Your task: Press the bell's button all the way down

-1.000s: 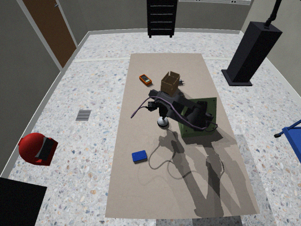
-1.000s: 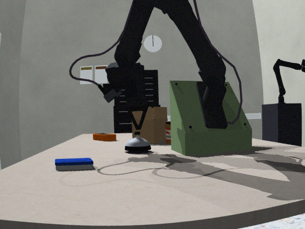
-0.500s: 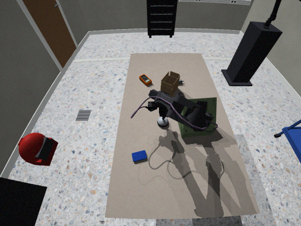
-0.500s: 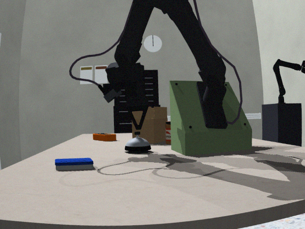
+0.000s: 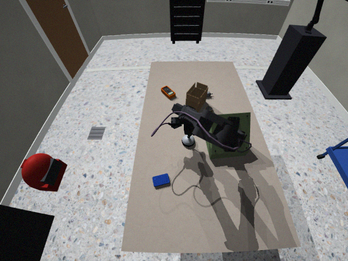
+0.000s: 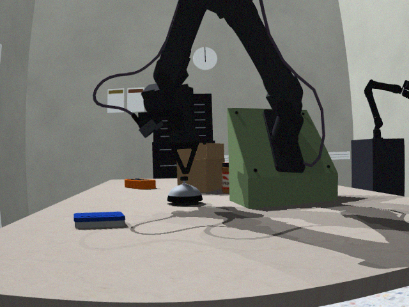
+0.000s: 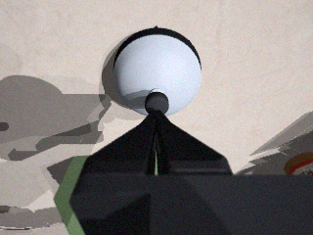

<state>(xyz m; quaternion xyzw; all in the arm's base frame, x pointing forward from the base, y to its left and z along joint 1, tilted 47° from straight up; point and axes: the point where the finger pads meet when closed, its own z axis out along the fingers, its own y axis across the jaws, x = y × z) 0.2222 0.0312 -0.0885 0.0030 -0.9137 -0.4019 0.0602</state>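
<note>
My hand is 20 mm above the bell button. From my hand the other things lie so: bell: 40 mm below; then blue block: 250 mm to the left, 170 mm ahead, 70 mm below; then can: 210 mm to the right, 150 mm behind, 40 mm below.
</note>
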